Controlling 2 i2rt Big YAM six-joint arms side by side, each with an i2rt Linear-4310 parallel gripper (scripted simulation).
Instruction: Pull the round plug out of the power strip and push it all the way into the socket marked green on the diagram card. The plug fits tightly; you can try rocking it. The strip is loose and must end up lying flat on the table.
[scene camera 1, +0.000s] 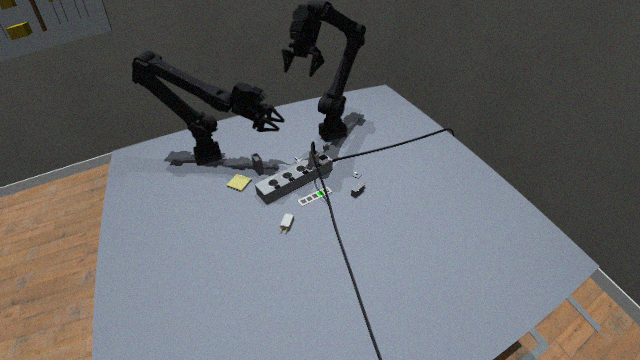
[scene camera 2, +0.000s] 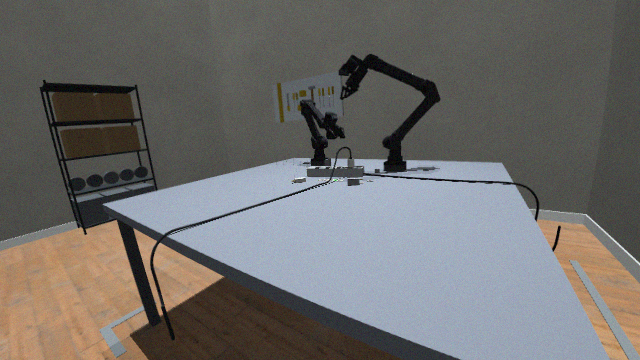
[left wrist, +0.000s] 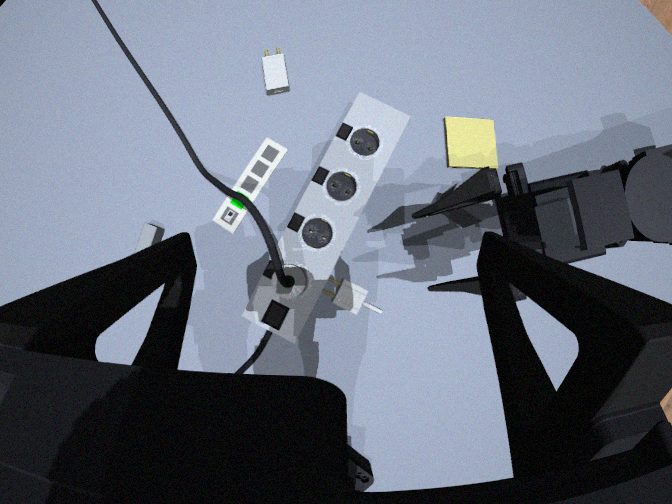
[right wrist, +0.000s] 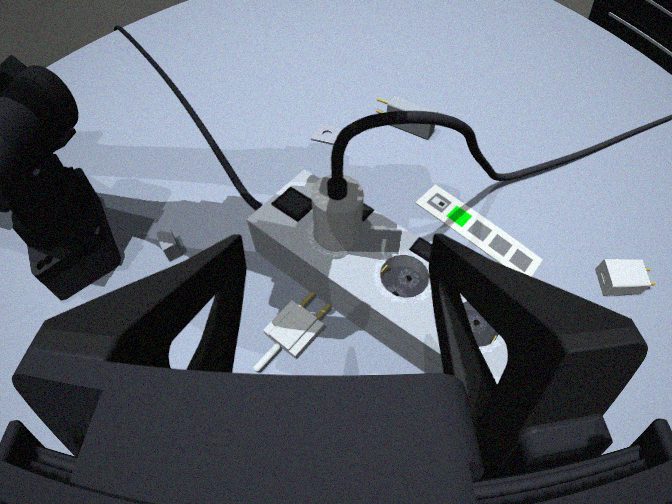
The left gripper (left wrist: 336, 248): 0.13 m from the lens. The right gripper (left wrist: 420, 252): 0.36 m from the lens. A white adapter (left wrist: 276, 80): 0.61 m from the lens. A diagram card (left wrist: 268, 156): 0.59 m from the lens.
